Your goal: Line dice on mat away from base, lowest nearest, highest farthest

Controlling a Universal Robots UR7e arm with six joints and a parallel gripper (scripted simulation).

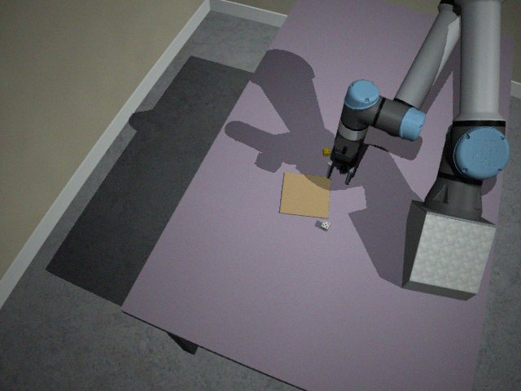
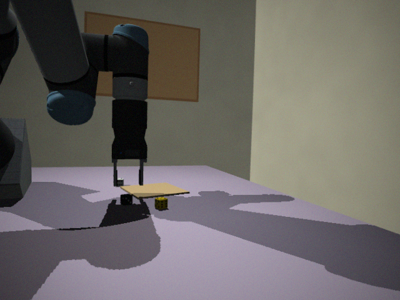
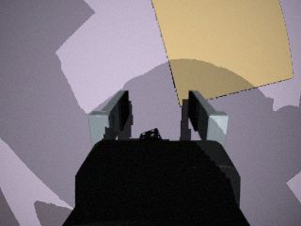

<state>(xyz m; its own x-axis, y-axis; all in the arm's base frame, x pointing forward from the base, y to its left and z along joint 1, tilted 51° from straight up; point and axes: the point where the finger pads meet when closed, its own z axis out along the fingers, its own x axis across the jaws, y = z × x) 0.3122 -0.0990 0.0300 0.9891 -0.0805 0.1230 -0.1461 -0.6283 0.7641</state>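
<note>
Right now the white die is 16 cm to the left of my hand, 4 cm below it and 1 cm ahead of it. The rest, counted from my hand: tan mat 8 cm ahead, 6 cm to the left, 5 cm below; yellow die 10 cm to the right, 5 cm ahead, 4 cm below; black die 5 cm to the right, 4 cm below, 1 cm behind.
</note>
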